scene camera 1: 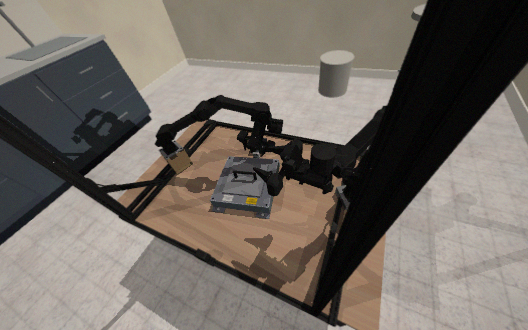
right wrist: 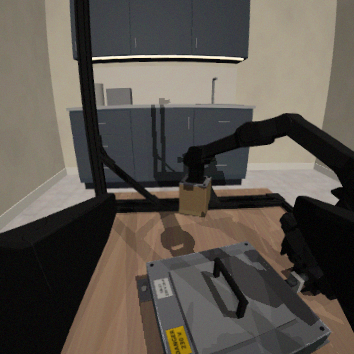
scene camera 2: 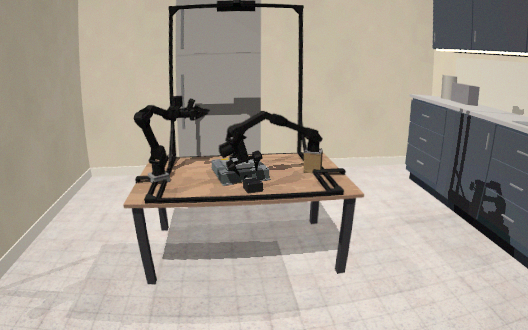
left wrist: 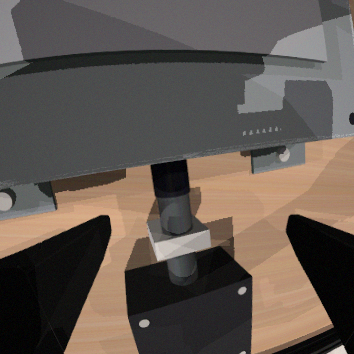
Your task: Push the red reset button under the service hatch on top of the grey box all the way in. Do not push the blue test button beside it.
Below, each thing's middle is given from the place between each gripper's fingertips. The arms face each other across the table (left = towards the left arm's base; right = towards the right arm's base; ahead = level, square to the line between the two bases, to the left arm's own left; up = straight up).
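My left hand is 30 mm above the grey box [scene camera 1: 262,205], and it is also 110 mm past the box and 30 mm to the left of it.
As for my right gripper, it is now 320 mm above the grey box, while being 160 mm short of the box and 150 mm to the right of it.
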